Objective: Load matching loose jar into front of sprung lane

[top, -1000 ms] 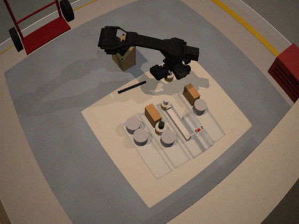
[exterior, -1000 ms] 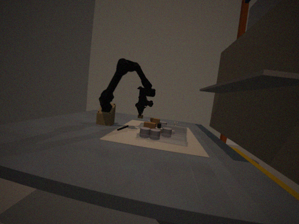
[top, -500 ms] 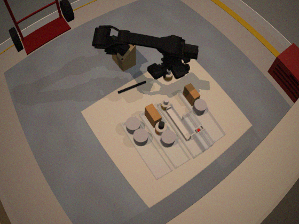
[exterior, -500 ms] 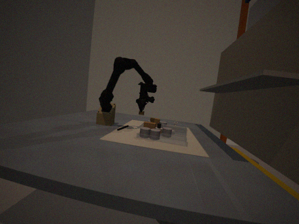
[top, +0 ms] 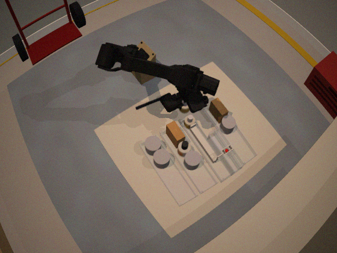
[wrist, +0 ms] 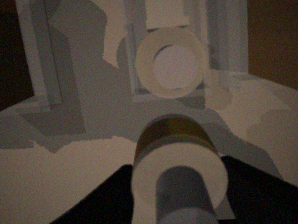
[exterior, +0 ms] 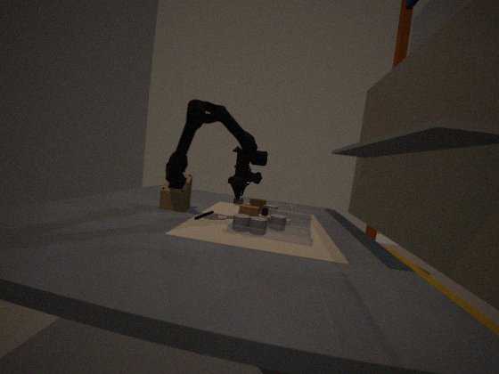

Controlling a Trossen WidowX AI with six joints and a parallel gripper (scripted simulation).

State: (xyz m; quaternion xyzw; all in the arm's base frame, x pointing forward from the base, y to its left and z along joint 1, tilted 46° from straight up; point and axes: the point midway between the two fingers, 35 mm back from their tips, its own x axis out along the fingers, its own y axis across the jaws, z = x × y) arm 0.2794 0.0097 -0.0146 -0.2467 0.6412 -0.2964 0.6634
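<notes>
Now: gripper tip 11 cm short of the cream mat, 8 cm above it and 2 cm to the left of it. Round my gripper tip: black bar: 12 cm behind, 7 cm to the right, 7 cm below; then white pusher: 16 cm ahead, 3 cm below, 2 cm to the left; then clear pusher lane: 20 cm ahead, 6 cm below, 1 cm to the left.
</notes>
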